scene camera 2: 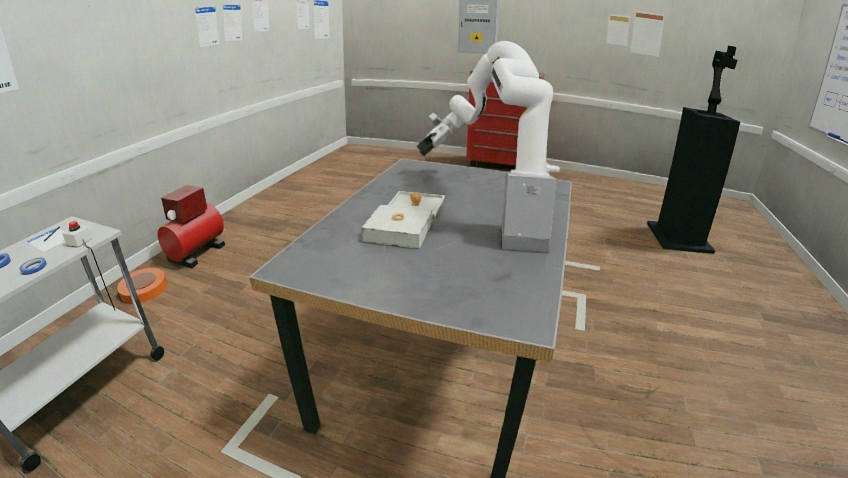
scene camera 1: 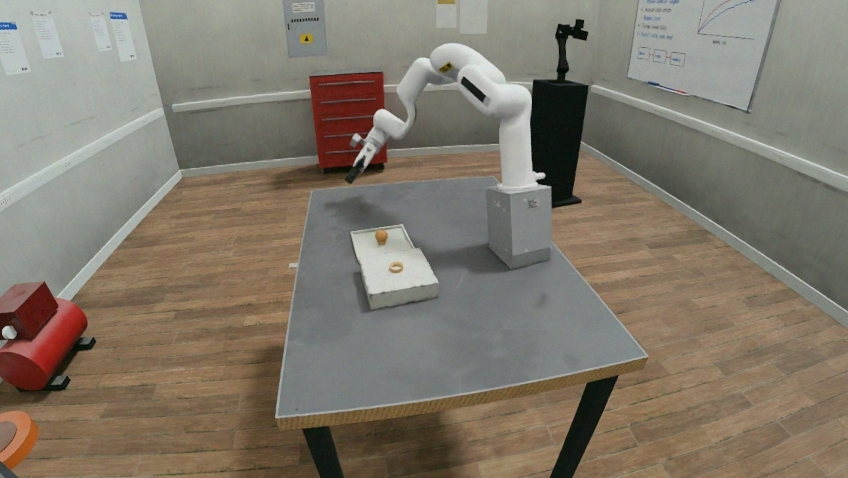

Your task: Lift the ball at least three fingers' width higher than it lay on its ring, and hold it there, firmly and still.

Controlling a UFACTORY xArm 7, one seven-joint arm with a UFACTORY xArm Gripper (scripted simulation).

Scene:
A white block shows in scene camera 2 and in scene camera 1. One and the same spot on the white block: (scene camera 2: 409, 229) is (scene camera 1: 422, 279).

